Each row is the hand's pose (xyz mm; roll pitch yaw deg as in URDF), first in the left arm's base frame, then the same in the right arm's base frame.
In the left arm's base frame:
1: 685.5 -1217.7 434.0 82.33 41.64 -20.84
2: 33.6 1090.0 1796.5 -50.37 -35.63 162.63
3: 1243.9 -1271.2 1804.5 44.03 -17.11 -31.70
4: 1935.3 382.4 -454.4 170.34 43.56 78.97
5: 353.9 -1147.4 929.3 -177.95 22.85 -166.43
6: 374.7 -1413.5 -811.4 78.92 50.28 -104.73
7: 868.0 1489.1 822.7 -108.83 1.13 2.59
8: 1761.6 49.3 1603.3 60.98 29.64 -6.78
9: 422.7 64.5 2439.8 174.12 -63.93 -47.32
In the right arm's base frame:
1: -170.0 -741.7 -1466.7 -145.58 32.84 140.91
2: 1380.8 -274.5 765.7 -176.04 -34.50 -46.76
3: 1214.4 -415.2 -1878.7 110.59 59.51 56.12
4: -832.1 1217.4 -669.9 -135.10 -35.68 138.39
5: 312.8 -1038.0 -1268.2 95.47 -16.94 -118.18
6: -1442.5 -991.5 -1402.1 -50.35 23.74 -155.63
7: 494.0 734.0 745.2 -14.30 27.77 87.77
8: 1171.2 710.0 -993.1 174.87 29.70 121.89
9: 1937.7 -512.6 -352.4 -171.96 28.90 0.74

